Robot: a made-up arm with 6 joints. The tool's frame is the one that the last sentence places.
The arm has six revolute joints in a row. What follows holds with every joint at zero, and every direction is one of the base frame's.
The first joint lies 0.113 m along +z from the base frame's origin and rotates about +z.
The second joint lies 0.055 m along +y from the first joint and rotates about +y.
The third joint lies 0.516 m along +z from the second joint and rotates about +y.
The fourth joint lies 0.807 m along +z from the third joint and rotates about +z.
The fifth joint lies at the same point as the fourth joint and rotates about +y.
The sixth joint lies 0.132 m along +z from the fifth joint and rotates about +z.
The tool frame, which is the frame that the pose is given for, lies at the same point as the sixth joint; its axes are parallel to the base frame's.
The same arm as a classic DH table. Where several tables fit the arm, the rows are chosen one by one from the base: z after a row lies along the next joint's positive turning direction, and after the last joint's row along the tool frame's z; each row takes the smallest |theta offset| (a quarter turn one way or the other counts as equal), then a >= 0, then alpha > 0; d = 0 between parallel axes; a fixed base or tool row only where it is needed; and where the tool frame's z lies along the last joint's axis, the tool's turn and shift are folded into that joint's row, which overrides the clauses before.
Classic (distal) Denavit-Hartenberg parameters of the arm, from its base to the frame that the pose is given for. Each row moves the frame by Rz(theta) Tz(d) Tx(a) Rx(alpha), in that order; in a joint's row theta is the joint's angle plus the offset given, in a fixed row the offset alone. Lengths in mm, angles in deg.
joint 1: d 113.0  theta_offset 0.00  a 0.0  alpha -90.00
joint 2: d 0.0  theta_offset -90.00  a 516.0  alpha 0.00
joint 3: d 55.0  theta_offset 90.00  a 0.0  alpha 90.00
joint 4: d 807.0  theta_offset 0.00  a 0.0  alpha -90.00
joint 5: d 0.0  theta_offset 0.00  a 0.0  alpha 90.00
joint 6: d 132.0  theta_offset 0.00  a 0.0  alpha 0.00

